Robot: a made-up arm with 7 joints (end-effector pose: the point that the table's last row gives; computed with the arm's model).
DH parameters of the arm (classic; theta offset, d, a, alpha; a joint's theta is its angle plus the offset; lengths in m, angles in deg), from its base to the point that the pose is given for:
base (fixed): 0 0 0 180
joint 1: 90 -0.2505 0.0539 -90
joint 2: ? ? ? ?
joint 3: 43.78 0 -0.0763 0
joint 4: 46.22 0.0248 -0.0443 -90
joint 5: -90 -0.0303 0.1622 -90
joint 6: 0 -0.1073 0.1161 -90
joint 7: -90 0.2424 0.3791 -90
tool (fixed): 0 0.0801 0 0
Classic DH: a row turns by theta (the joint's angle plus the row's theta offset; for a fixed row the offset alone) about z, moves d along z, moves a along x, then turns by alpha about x.
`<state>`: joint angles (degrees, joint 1 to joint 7).
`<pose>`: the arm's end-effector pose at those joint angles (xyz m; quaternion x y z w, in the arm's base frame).
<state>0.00 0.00 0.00 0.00 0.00 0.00 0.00</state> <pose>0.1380 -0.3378 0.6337 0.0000 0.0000 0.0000 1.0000</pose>
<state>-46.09 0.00 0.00 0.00 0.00 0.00 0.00</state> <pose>0.3391 -0.1349 0.6337 0.0000 0.0000 0.3915 0.9202</pose>
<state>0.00 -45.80 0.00 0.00 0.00 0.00 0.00</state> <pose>0.1380 -0.5266 0.3141 0.3891 0.0000 0.0000 0.9212</pose>
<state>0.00 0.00 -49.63 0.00 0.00 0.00 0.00</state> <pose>-0.0893 -0.3943 0.6337 0.0000 0.0000 -0.4197 0.9077</pose>
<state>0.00 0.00 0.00 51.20 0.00 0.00 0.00</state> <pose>0.2656 -0.0587 0.6337 0.0000 0.0000 0.4321 0.9018</pose>
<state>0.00 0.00 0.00 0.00 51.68 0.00 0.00</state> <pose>0.3159 -0.3378 0.2843 0.0000 0.4359 0.0000 0.9000</pose>
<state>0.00 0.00 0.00 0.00 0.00 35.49 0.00</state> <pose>0.1380 -0.4067 0.4565 0.3048 0.0000 0.0000 0.9524</pose>
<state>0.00 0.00 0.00 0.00 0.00 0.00 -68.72</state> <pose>-0.0289 -0.3378 0.2294 0.0000 0.5644 0.0000 0.8255</pose>
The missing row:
joint 2: 0 0.0367 0.0663 -90
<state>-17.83 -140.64 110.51 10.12 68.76 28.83 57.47</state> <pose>0.2830 -0.4417 0.4074 0.7130 -0.5320 0.4158 0.1890</pose>
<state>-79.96 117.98 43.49 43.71 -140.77 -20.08 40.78</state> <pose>0.1050 -0.0467 0.9807 0.5018 -0.2290 0.8337 0.0250</pose>
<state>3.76 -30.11 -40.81 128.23 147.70 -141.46 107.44</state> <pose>-0.4715 0.0527 0.5474 -0.2585 -0.2589 -0.8654 0.3425</pose>
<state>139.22 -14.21 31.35 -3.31 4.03 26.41 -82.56</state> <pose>-0.0697 0.1990 0.0646 0.6377 0.1405 -0.4681 0.5954</pose>
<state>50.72 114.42 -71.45 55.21 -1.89 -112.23 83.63</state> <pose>-0.0950 -0.0235 -0.3497 0.5900 -0.5547 -0.5834 0.0625</pose>
